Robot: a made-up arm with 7 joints.
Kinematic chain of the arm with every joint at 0, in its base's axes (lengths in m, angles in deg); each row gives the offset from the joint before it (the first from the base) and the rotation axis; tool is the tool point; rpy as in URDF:
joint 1: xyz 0 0 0.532 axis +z
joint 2: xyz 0 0 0 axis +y
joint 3: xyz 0 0 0.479 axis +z
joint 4: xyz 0.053 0 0 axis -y
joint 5: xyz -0.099 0 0.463 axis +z
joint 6: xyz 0 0 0 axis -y
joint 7: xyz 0.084 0 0 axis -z
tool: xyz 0 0 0 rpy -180 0 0
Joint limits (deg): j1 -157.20..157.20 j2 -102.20..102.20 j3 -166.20..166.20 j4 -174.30..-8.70 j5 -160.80..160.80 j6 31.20..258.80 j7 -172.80..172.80
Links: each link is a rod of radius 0.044 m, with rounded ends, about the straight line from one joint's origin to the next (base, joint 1, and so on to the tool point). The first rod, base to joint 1, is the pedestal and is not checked.
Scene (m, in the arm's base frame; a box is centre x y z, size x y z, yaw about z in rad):
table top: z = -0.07
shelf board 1: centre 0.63 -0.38 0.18 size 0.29 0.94 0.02 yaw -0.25
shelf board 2: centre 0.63 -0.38 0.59 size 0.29 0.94 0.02 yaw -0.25
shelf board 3: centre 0.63 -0.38 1 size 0.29 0.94 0.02 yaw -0.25
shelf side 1: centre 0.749 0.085 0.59 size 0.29 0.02 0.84 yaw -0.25
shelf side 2: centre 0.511 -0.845 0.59 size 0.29 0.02 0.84 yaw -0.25
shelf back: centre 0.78 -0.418 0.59 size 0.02 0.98 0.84 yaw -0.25
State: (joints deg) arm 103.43 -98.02 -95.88 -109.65 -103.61 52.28 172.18
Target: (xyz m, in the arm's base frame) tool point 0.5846 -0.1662 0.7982
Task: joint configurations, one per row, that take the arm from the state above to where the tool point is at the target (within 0.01 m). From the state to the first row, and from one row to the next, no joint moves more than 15 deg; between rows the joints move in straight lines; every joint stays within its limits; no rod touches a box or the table.
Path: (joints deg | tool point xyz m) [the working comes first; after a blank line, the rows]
Joints at the target: 102.44 -80.74 -63.46 -117.85 -103.47 56.12 172.18
Straight joint move there: touches shelf board 2.

1: 95.36 -95.42 -98.92 -122.12 -101.90 50.66 172.18 | 0.5673 -0.2251 0.3670
2: 87.29 -92.81 -101.95 -134.59 -100.19 49.05 172.18 | 0.4731 -0.2015 0.3656
3: 79.22 -90.21 -104.99 -147.07 -98.47 47.43 172.18 | 0.3743 -0.1692 0.3665
4: 82.13 -88.82 -92.19 -144.79 -99.24 49.65 172.18 | 0.4230 -0.1715 0.4636
5: 85.04 -87.44 -79.39 -142.51 -100.01 51.88 172.18 | 0.4499 -0.1628 0.5722
6: 87.95 -86.06 -66.59 -140.23 -100.78 54.10 172.18 | 0.4510 -0.1460 0.6860
7: 90.85 -84.67 -53.79 -137.96 -101.54 56.33 172.18 | 0.4245 -0.1253 0.7982
8: 96.64 -82.70 -58.63 -127.90 -102.51 56.23 172.18 | 0.5057 -0.1476 0.8027
9: 102.44 -80.74 -63.46 -117.85 -103.47 56.12 172.18 | 0.5846 -0.1662 0.7982

